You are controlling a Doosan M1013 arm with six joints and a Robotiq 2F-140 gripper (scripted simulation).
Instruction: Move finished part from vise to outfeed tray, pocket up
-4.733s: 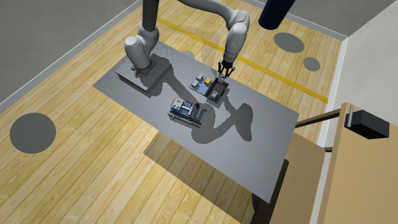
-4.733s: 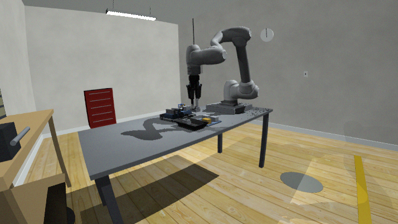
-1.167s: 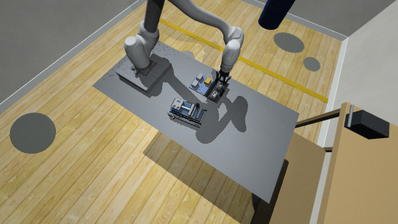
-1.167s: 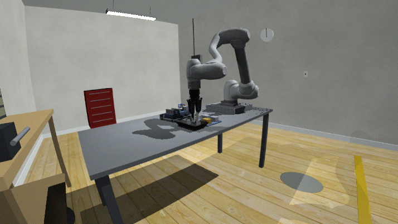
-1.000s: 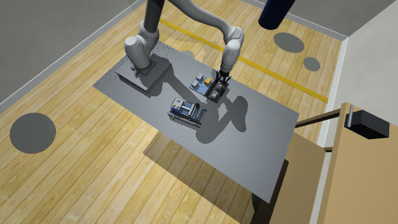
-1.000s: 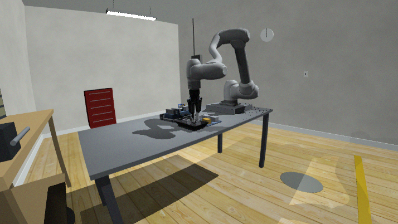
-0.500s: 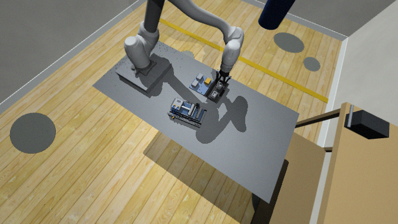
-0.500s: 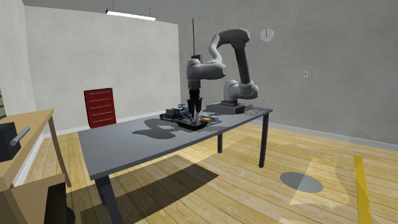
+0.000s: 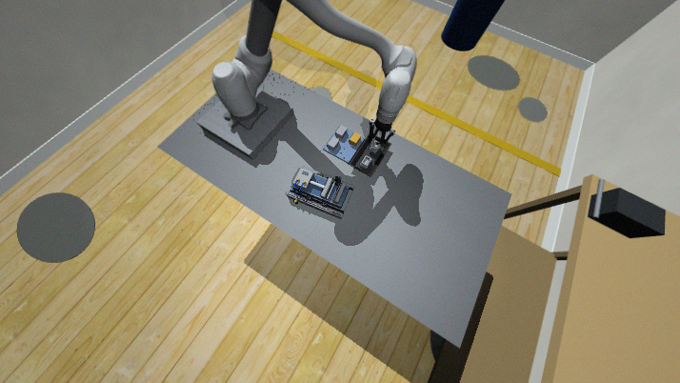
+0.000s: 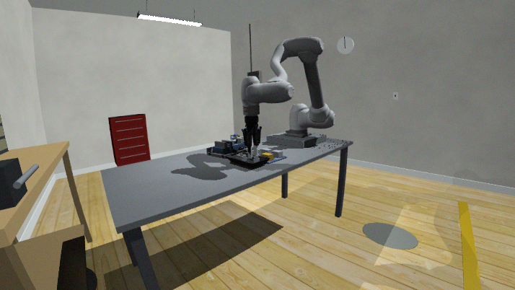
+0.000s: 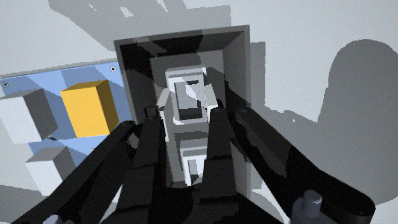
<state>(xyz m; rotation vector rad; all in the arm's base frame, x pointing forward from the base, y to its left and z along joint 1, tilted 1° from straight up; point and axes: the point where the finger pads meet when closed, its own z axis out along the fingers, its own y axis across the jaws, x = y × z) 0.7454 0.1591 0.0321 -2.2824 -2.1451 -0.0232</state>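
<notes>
The brass block is 120 mm behind my hand and 60 mm below it. The rest, counted from my hand: blue fixture plate 170 mm behind, 40 mm to the right, 80 mm below; then grey block 220 mm behind, 80 mm to the right, 60 mm below.
</notes>
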